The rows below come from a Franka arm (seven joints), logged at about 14 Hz.
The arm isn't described. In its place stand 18 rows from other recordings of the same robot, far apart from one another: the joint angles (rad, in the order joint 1, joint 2, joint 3, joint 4, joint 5, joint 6, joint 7), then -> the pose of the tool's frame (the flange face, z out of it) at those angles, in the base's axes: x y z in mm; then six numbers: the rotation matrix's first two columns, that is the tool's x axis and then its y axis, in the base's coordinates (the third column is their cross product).
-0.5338, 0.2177, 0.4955, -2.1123, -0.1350, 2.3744, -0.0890 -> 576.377, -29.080, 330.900, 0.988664, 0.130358, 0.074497, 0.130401, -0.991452, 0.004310
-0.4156, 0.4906, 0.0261, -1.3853, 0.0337, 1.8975, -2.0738 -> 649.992, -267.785, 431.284, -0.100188, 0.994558, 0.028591, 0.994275, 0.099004, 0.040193
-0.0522, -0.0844, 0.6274, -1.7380, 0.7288, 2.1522, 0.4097 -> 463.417, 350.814, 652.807, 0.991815, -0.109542, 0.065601, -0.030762, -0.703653, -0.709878
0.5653, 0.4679, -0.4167, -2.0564, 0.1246, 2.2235, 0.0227 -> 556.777, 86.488, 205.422, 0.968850, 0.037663, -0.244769, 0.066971, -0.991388, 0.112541
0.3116, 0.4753, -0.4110, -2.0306, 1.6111, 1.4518, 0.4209 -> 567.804, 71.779, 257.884, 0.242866, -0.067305, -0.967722, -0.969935, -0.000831, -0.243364
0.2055, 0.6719, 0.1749, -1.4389, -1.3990, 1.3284, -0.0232 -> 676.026, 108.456, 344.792, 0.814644, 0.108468, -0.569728, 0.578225, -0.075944, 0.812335
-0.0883, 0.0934, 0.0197, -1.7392, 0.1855, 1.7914, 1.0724 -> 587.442, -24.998, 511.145, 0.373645, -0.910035, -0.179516, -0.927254, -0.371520, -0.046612
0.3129, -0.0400, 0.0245, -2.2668, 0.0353, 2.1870, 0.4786 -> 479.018, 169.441, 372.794, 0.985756, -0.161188, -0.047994, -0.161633, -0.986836, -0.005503
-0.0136, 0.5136, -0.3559, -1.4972, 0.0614, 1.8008, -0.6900 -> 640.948, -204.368, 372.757, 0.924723, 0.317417, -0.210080, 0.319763, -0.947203, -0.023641
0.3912, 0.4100, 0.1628, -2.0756, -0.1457, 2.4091, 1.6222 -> 495.304, 304.457, 225.557, 0.567975, -0.822551, 0.028530, -0.822086, -0.565298, 0.067920
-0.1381, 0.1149, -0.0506, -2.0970, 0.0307, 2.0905, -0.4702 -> 540.268, -101.311, 357.134, 0.959472, 0.263691, -0.099397, 0.257418, -0.963643, -0.071611
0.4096, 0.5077, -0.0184, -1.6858, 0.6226, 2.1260, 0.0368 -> 610.051, 281.142, 306.000, 0.985859, 0.042757, -0.162030, -0.037274, -0.886729, -0.460784
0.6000, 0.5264, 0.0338, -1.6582, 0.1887, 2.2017, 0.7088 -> 547.066, 406.791, 306.338, 0.977847, -0.180832, -0.105429, -0.194122, -0.971842, -0.133568
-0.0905, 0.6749, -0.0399, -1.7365, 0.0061, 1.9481, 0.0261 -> 605.449, -77.898, 162.339, 0.882928, -0.147706, -0.445669, -0.148934, -0.988313, 0.032496
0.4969, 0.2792, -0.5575, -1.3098, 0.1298, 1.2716, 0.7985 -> 594.042, 27.734, 580.586, 0.641765, -0.745721, -0.178990, -0.716297, -0.666240, 0.207470
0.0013, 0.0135, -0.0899, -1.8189, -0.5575, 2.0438, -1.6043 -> 584.800, -80.980, 550.219, -0.093952, 0.851055, -0.516602, 0.974865, 0.183934, 0.125721
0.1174, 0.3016, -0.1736, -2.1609, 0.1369, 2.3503, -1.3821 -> 553.192, -29.201, 249.518, 0.335550, 0.941910, 0.014567, 0.936678, -0.331961, -0.111517
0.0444, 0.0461, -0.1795, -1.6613, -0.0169, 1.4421, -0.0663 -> 540.357, -73.561, 548.400, 0.962516, -0.068162, -0.262520, -0.068577, -0.997617, 0.007594
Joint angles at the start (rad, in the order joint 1, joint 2, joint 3, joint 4, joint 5, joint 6, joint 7):
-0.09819 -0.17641 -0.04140 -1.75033 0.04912 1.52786 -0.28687
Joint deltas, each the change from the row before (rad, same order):
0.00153 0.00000 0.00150 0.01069 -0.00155 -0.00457 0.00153
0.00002 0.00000 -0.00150 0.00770 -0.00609 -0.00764 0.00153
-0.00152 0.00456 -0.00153 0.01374 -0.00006 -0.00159 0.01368
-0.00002 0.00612 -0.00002 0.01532 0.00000 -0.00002 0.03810
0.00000 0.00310 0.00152 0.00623 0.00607 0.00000 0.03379
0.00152 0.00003 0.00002 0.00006 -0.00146 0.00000 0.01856
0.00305 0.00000 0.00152 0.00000 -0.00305 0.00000 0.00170
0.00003 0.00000 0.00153 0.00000 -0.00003 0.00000 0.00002
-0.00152 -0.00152 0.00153 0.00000 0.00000 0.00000 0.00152
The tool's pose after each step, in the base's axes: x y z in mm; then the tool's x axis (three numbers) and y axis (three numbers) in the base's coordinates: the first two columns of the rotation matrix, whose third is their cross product. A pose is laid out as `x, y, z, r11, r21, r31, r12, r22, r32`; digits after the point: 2 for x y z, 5 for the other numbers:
488.71, -63.64, 633.64, 0.98827, 0.15096, -0.02303, 0.14925, -0.98675, -0.06360
487.86, -65.01, 636.55, 0.98866, 0.14814, -0.02471, 0.14652, -0.98751, -0.05796
489.13, -66.76, 640.57, 0.99114, 0.13157, -0.01820, 0.13039, -0.98990, -0.05560
491.24, -67.05, 644.69, 0.99554, 0.09360, -0.01143, 0.09288, -0.99429, -0.05250
492.48, -65.69, 646.10, 0.99806, 0.06168, -0.00898, 0.06107, -0.99650, -0.05702
492.57, -65.10, 646.11, 0.99895, 0.04464, -0.01027, 0.04401, -0.99749, -0.05540
492.83, -63.11, 646.09, 0.99882, 0.04734, -0.01095, 0.04671, -0.99755, -0.05215
492.93, -62.28, 646.10, 0.99875, 0.04886, -0.01099, 0.04822, -0.99749, -0.05187
492.46, -62.16, 646.85, 0.99883, 0.04733, -0.00960, 0.04677, -0.99758, -0.05140

